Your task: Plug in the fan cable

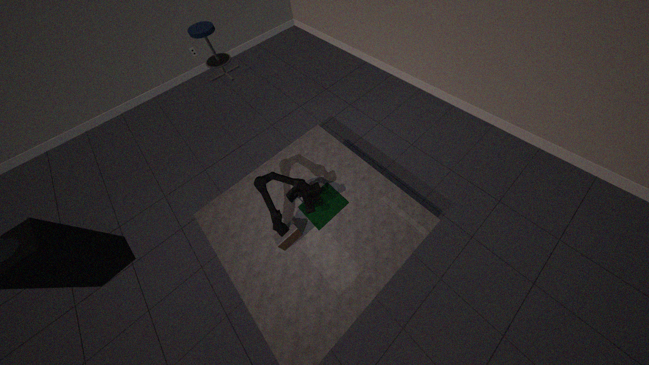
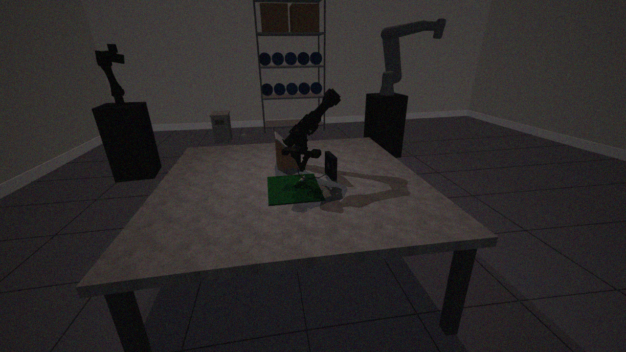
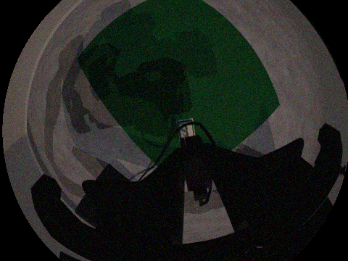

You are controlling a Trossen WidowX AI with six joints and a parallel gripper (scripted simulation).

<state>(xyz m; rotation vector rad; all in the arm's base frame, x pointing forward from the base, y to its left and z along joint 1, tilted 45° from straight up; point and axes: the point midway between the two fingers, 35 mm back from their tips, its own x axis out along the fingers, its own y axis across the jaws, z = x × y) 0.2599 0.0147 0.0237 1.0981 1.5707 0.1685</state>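
Right now my gripper tip is 70 mm short of the green board, 60 mm to the left of it and 80 mm above it. From my gripper tip the other things lie so: dark plug: 10 mm behind, 10 mm above; then black fan: 10 mm behind, 140 mm to the left, 10 mm below.
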